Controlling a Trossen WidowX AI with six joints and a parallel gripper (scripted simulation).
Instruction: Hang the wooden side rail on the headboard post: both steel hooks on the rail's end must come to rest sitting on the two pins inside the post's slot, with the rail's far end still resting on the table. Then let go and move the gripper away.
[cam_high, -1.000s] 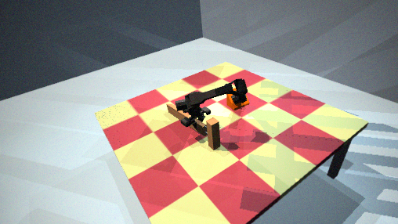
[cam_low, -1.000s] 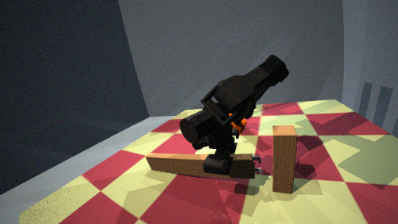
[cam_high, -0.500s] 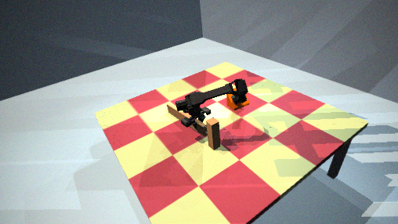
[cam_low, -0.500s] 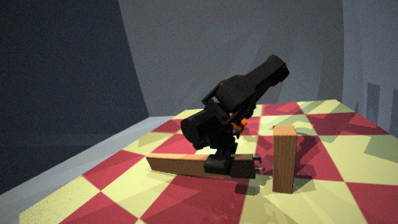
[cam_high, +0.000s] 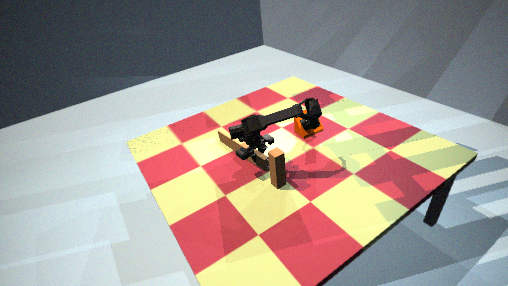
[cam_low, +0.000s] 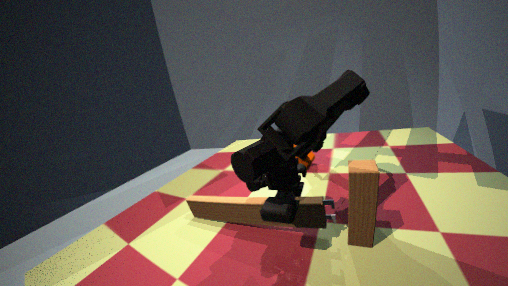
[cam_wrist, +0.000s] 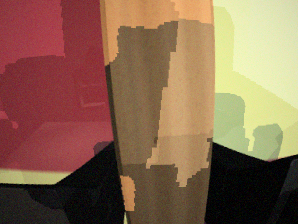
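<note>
Right now my gripper tip is 150 mm to the right of the wooden headboard post, 40 mm below it and 10 mm past it.
</note>
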